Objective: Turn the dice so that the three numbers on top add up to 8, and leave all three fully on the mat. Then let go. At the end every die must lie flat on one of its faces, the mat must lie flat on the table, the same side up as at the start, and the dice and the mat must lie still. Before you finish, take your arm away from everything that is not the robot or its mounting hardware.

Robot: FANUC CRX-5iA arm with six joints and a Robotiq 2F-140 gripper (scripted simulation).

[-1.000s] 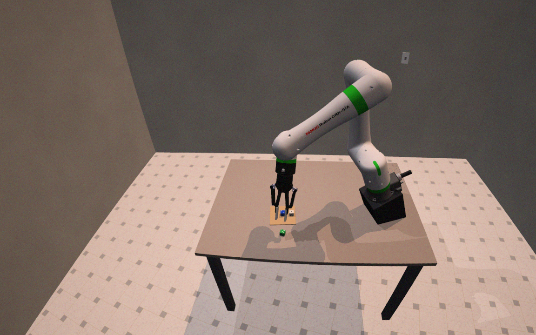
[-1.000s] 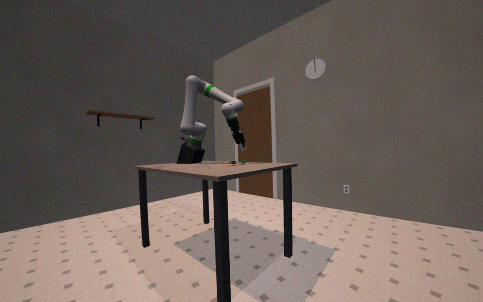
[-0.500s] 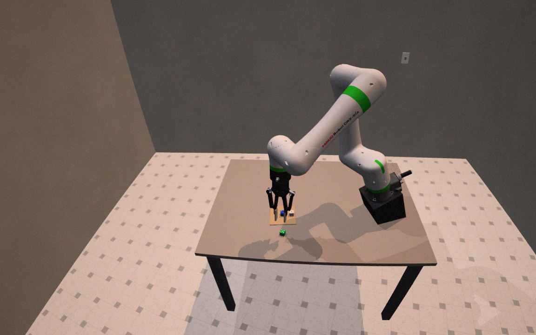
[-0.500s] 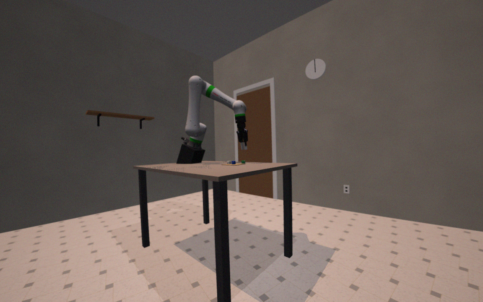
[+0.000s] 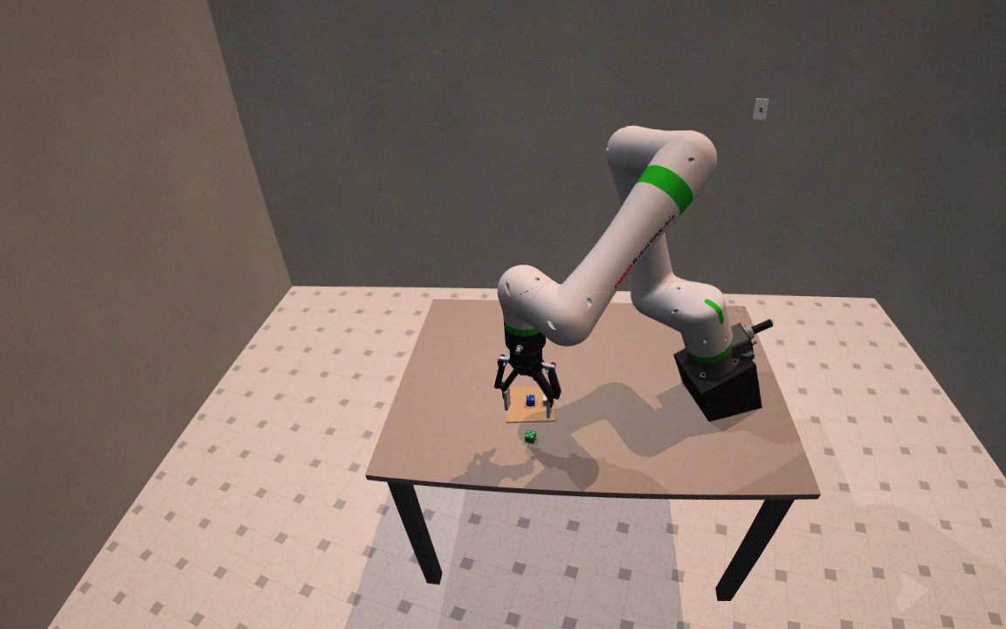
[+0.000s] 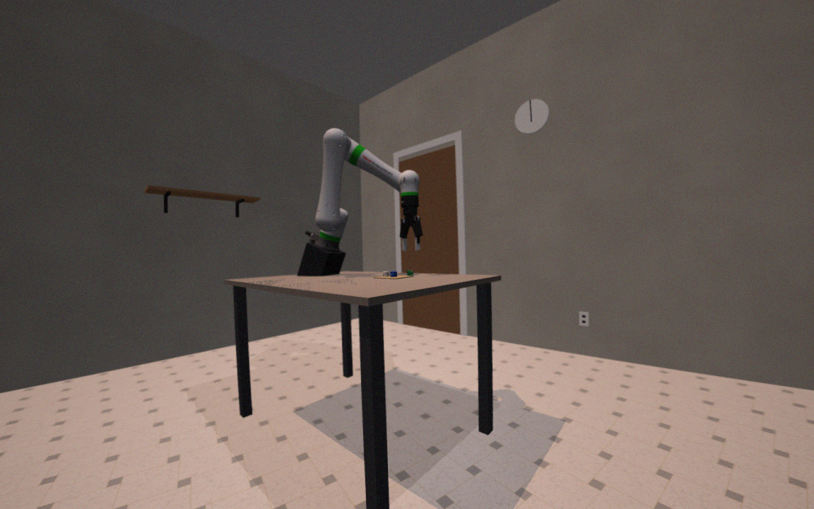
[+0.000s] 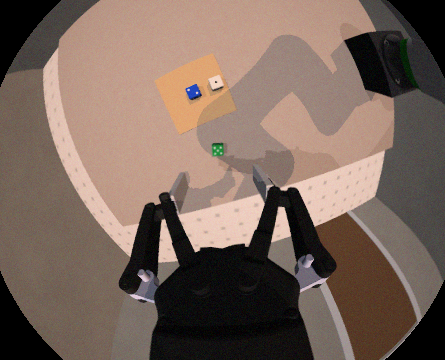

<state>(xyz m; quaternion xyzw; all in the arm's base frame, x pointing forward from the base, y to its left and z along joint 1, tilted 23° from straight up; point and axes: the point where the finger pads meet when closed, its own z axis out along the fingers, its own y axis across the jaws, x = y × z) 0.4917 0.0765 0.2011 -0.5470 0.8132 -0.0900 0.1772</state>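
The green die is 10 mm to the right of my hand and 140 mm below it. Also, from my hand: mat 20 mm behind, 150 mm to the right, 150 mm below; then blue die 20 mm behind, 150 mm to the right, 140 mm below; then white die 70 mm behind, 140 mm to the right, 140 mm below.
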